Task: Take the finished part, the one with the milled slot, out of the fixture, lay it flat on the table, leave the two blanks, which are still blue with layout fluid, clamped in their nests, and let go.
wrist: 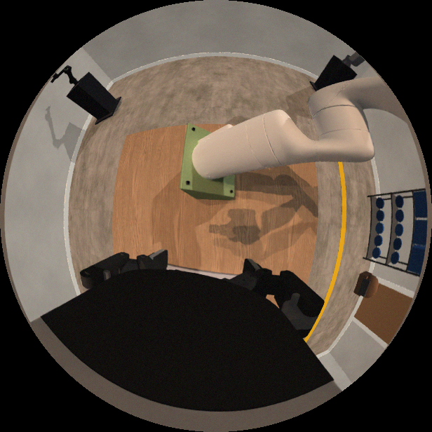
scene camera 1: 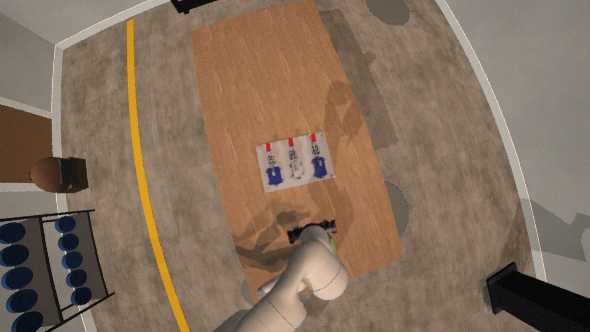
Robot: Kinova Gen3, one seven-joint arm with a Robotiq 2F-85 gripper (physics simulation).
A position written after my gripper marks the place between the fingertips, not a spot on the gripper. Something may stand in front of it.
In view: my gripper (wrist: 204, 263) and a fixture plate (scene camera 1: 280, 149).
